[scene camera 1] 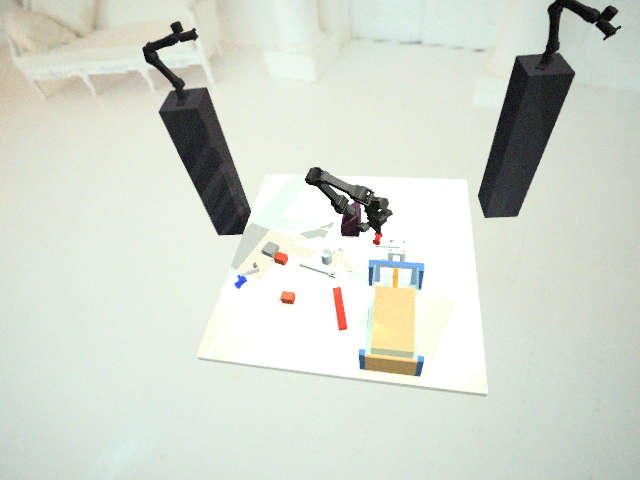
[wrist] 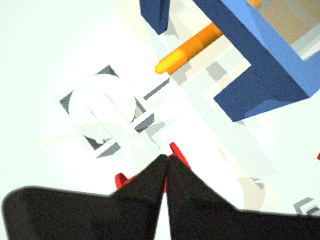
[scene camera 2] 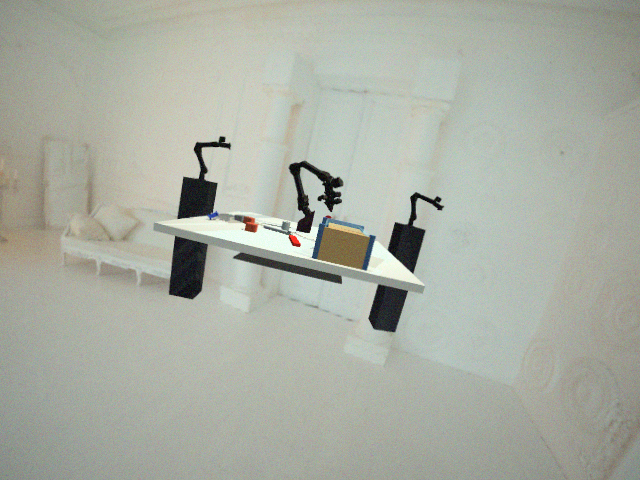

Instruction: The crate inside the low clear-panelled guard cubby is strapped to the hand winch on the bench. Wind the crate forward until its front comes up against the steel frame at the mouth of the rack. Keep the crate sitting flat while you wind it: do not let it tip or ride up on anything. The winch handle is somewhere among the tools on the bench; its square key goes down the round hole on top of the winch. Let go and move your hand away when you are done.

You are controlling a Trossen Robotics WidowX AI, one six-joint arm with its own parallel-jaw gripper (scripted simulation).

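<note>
Nothing is held by my gripper (wrist: 167,161), and it is shut. I see a hand winch (wrist: 107,77) too. There is also a clear-panelled cubby (scene camera 1: 392,341) here in the scene with my gripper.
</note>
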